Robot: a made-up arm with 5 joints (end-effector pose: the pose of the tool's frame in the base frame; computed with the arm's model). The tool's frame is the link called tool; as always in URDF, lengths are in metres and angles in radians. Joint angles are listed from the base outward.
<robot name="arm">
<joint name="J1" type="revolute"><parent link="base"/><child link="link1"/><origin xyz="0.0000 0.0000 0.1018"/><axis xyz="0 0 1"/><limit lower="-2.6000" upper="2.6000"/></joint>
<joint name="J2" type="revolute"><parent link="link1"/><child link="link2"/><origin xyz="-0.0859 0.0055 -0.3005" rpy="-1.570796 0.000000 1.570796"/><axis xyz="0 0 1"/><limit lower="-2.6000" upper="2.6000"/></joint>
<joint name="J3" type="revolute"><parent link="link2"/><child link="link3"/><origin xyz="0.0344 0.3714 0.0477" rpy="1.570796 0.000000 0.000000"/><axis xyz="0 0 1"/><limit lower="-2.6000" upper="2.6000"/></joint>
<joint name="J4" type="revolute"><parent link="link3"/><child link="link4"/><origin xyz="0.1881 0.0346 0.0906" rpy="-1.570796 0.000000 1.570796"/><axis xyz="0 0 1"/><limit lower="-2.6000" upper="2.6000"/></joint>
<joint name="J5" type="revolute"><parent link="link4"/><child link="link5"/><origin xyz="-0.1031 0.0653 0.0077" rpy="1.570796 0.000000 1.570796"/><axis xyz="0 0 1"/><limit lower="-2.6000" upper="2.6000"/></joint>
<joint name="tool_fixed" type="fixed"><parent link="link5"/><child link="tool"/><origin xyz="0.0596 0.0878 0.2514" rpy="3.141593 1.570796 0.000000"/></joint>
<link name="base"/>
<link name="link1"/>
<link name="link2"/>
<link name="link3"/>
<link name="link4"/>
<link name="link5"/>
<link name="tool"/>
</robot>
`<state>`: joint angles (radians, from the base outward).
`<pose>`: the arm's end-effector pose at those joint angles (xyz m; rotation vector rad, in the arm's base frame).
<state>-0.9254 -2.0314 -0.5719 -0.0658 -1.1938</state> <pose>0.0967 0.3060 0.2747 -2.6410 0.8576 0.5648</pose>
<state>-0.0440 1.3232 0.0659 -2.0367 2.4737</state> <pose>-0.0876 -0.0887 -0.4819 1.3301 -2.0152 -1.3572</pose>
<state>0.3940 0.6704 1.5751 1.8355 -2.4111</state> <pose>-0.3276 -0.3047 -0.5855 -1.6125 -1.4622 -1.4383</pose>
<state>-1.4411 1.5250 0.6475 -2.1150 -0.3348</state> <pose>-0.1018 0.2623 -0.2777 -0.1113 -2.2023 1.6169</pose>
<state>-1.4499 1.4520 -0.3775 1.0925 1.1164</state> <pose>-0.4116 0.1377 -0.3975 -2.9513 0.4708 -0.4538</pose>
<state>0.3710 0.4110 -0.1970 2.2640 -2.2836</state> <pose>-0.0012 0.1430 -0.6207 0.9365 -0.5245 2.6157</pose>
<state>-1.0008 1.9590 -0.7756 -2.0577 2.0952</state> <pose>-0.1410 -0.1352 -0.2351 -0.3617 3.0728 -0.5079</pose>
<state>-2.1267 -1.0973 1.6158 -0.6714 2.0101</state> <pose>0.2393 0.1946 -0.3587 -2.0753 0.2689 -0.7538</pose>
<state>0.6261 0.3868 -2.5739 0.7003 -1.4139</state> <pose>0.1990 -0.2329 -0.6117 0.2062 -1.8631 -0.8172</pose>
